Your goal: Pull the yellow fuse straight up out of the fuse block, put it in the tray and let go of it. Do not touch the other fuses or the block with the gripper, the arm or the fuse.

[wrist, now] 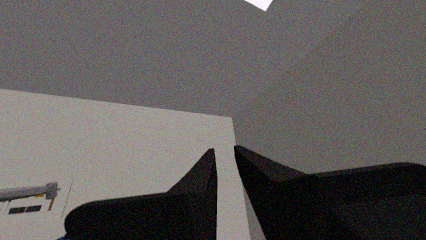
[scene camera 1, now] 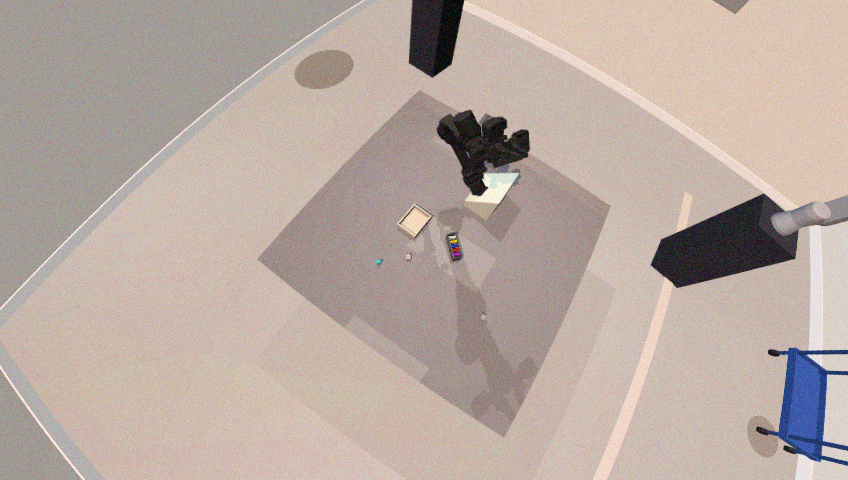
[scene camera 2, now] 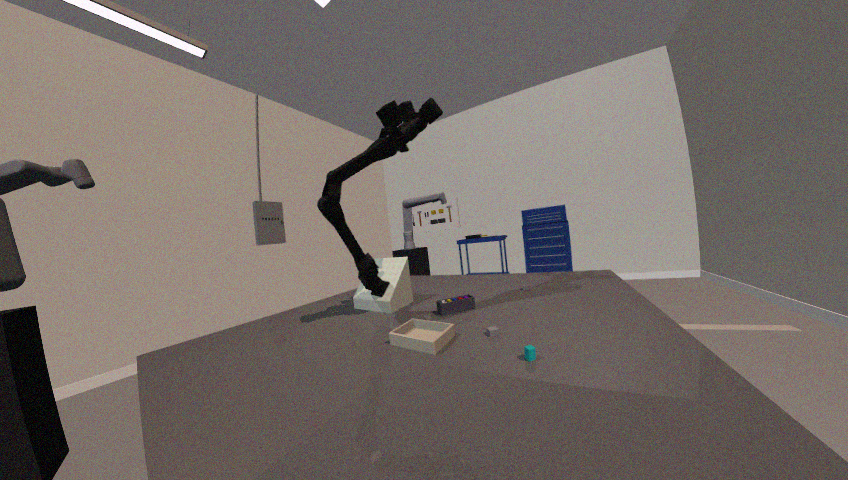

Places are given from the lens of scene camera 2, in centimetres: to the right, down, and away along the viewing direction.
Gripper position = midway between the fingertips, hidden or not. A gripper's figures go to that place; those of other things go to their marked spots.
gripper (scene camera 2: pixel 432 111): 3, -47, 76
beige tray (scene camera 2: pixel 427 336): 1, 24, 54
